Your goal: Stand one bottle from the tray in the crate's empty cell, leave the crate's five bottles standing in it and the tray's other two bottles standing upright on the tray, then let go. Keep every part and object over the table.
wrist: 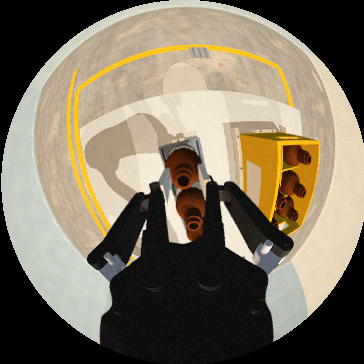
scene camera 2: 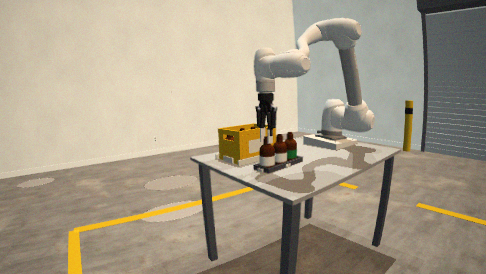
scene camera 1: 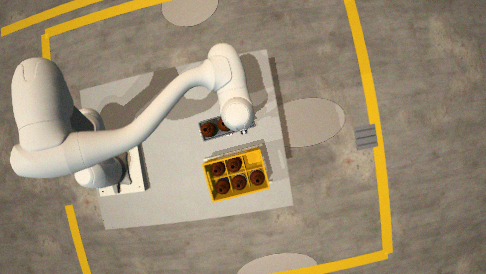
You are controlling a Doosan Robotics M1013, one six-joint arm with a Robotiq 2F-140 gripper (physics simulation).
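Note:
My gripper point(scene camera 2: 266, 136) point(wrist: 183, 173) is partly open and points down, with nothing gripped. Its fingertips are at either side of the neck of the white-label end bottle point(scene camera 2: 267, 155) point(wrist: 183, 161). A second white-label bottle point(scene camera 2: 281, 151) point(wrist: 190, 201) and a green-label bottle point(scene camera 2: 291, 149) point(scene camera 1: 208, 129) stand beside it in a row on the dark tray point(scene camera 2: 288, 164) point(wrist: 197, 145). The arm hides the end bottle in scene camera 1. The yellow crate point(scene camera 1: 241, 195) point(scene camera 2: 228, 150) point(wrist: 269, 167) holds five brown bottles; its empty cell point(scene camera 1: 254, 158) is at the corner on the tray's side, away from the robot base.
The crate stands beside the tray on the grey table point(scene camera 1: 170, 200) point(scene camera 2: 240, 175), its walls rising near the gripper. The robot base point(scene camera 1: 137, 172) point(scene camera 2: 330, 141) stands at the table's other end. The table edge is past the end bottle.

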